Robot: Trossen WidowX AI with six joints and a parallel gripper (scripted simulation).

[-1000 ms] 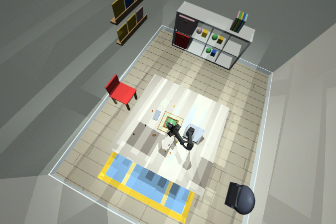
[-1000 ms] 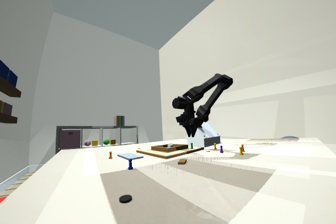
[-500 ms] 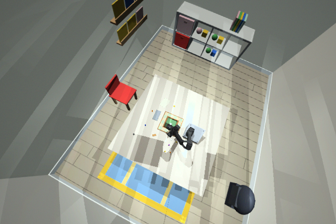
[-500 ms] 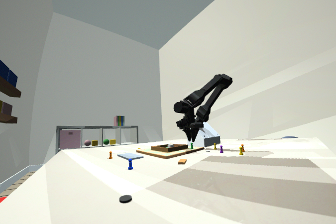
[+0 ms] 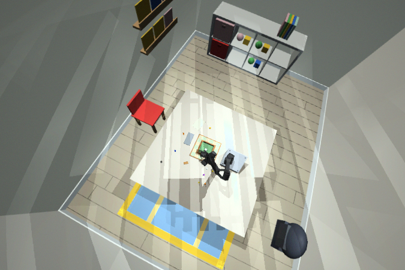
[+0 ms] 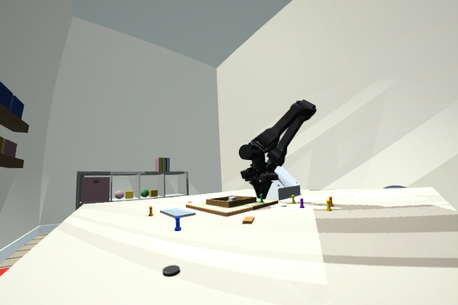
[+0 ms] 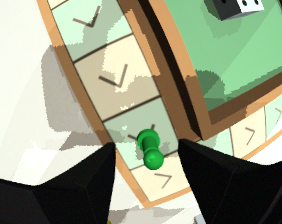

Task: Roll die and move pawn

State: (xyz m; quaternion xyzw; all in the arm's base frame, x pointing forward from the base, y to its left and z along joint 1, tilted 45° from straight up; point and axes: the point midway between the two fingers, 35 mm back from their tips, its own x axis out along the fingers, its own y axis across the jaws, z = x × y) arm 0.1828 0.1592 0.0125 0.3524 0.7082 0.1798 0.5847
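The white die lies 80 mm ahead of my gripper tip and 90 mm to the right of it. From my gripper tip the other things lie so: purple pawn: 40 mm behind, 160 mm to the left, 10 mm below; green tray floor: 80 mm ahead, 100 mm to the right, 20 mm below; green pawn: right at my gripper tip.
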